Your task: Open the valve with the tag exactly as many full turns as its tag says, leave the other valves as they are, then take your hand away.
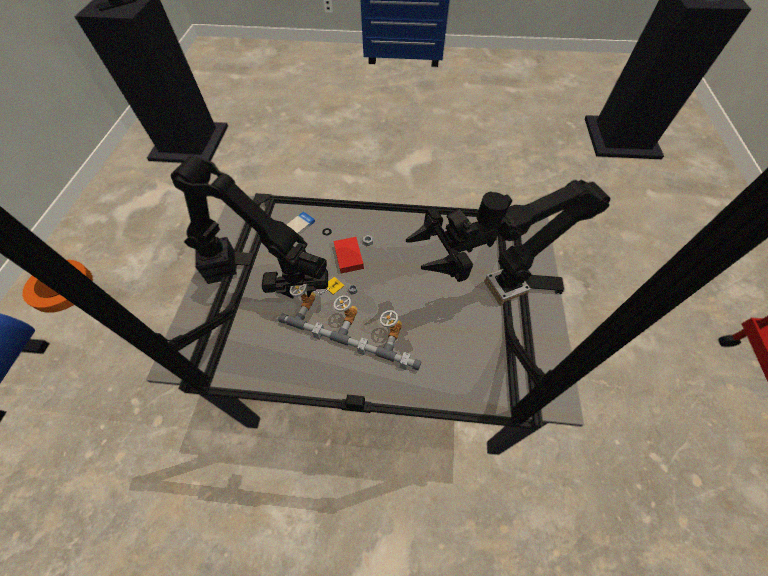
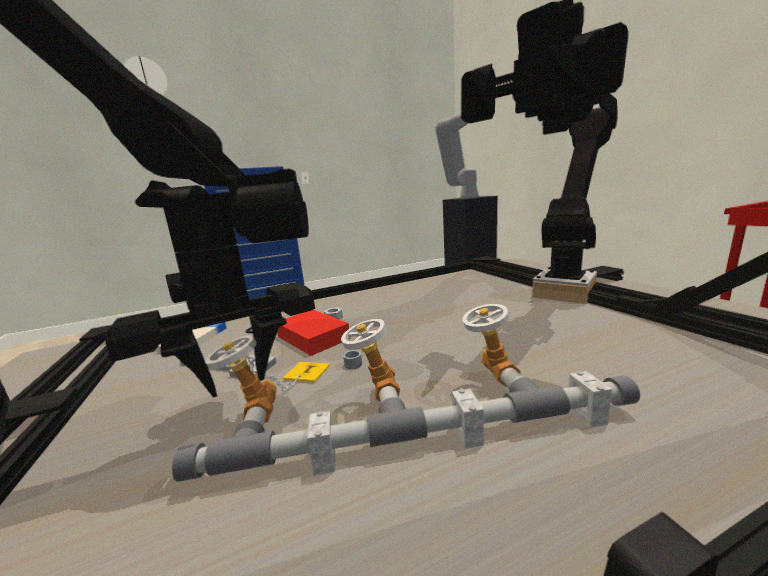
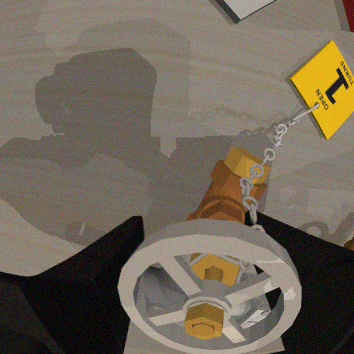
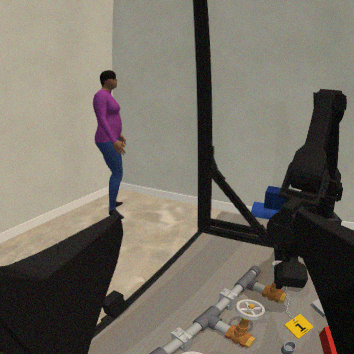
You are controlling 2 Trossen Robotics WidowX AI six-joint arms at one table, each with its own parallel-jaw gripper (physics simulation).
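Seen in the pictures: left gripper, between the fingertips: point(image 1: 300, 296) point(image 2: 238, 387); right gripper, between the fingertips: point(image 1: 413, 253) point(image 2: 508, 64) point(image 4: 211, 224); left arm's base, origin of its link: point(image 1: 211, 251) point(image 4: 323, 213); right arm's base, origin of its link: point(image 1: 508, 281) point(image 2: 565, 274).
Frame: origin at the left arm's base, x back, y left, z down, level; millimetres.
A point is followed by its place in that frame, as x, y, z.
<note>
The tagged valve's white handwheel point(image 1: 298, 288) @[-249, -215, -3] point(image 2: 228, 345) @[-246, -214, -3] point(image 3: 210, 242) @[-251, -187, 5] is the leftmost of three. Its yellow tag point(image 1: 335, 285) @[-358, -170, 94] point(image 2: 306, 372) @[-349, -173, 94] point(image 3: 325, 90) @[-346, -169, 94] point(image 4: 299, 326) @[-357, -167, 94] reads "OPEN 1 TURNS" and lies on the table, chained to the valve. My left gripper point(image 2: 238, 385) @[-247, -212, 50] point(image 3: 194, 223) @[-247, -212, 50] is shut on this handwheel, one finger on each side of its rim. The middle valve point(image 1: 342, 303) @[-366, -299, -1] point(image 2: 361, 328) @[-362, -297, -3] point(image 4: 251, 306) @[-369, -294, -3] and the rightmost valve point(image 1: 388, 318) @[-482, -382, -3] point(image 2: 483, 311) @[-480, -379, -3] stand free of both grippers. My right gripper point(image 1: 415, 254) @[-544, -370, -266] point(image 4: 211, 224) @[-544, -370, -266] is open and empty, raised above the table.
The valves branch from a grey pipe point(image 1: 339, 337) @[-335, -373, 61] point(image 2: 397, 426) @[-330, -378, 65] held by light clamps. A red block point(image 1: 348, 254) @[-425, -76, 68] point(image 2: 313, 330) @[-409, -101, 69] lies behind the tag. A small grey ring point(image 1: 352, 288) @[-410, -195, 95] point(image 2: 352, 358) @[-403, -213, 81] lies near the middle valve. A person point(image 4: 107, 120) stands beyond the table.
</note>
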